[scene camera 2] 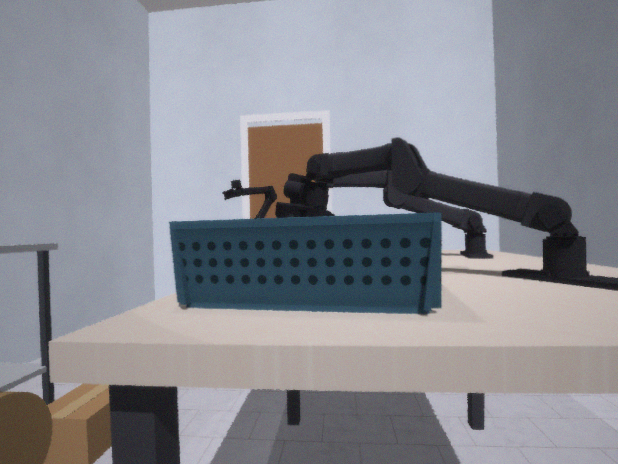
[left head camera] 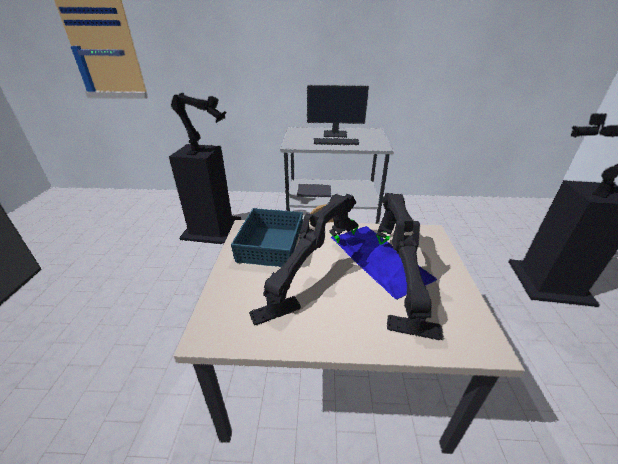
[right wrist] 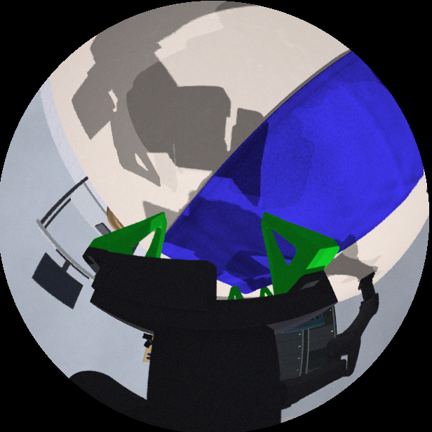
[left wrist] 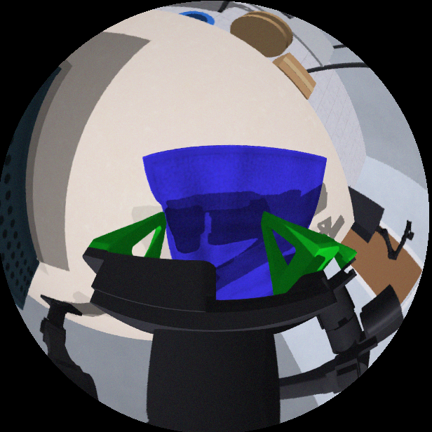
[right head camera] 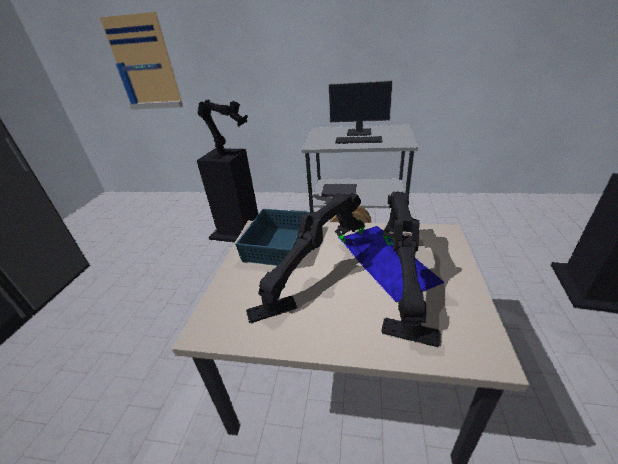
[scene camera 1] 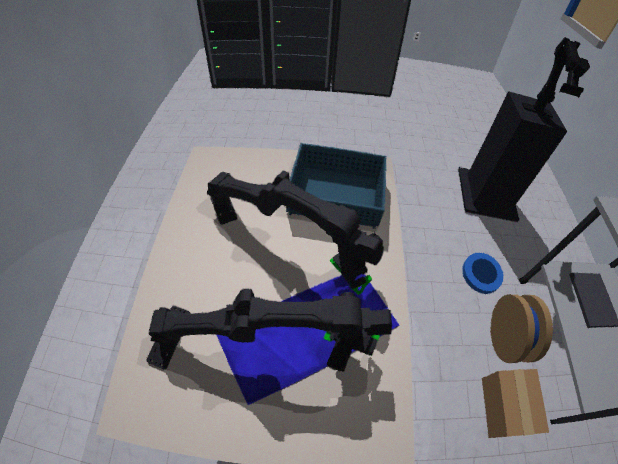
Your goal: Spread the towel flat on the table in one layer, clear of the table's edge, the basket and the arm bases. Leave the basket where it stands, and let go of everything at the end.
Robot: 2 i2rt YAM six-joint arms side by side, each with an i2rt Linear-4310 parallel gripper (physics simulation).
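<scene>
The blue towel lies spread on the table as a four-sided sheet with shallow creases; the arms and their shadows cover parts of it. In scene camera 1 its right corner is near the table's right edge. My left gripper is open over the towel's far part. My right gripper is open over its long edge. Both have green fingers, wide apart. The teal basket stands upright, apart from the towel.
The table carries both arm bases; the right base is near the towel's near corner. Beyond the table stand a desk with a monitor and a cardboard box.
</scene>
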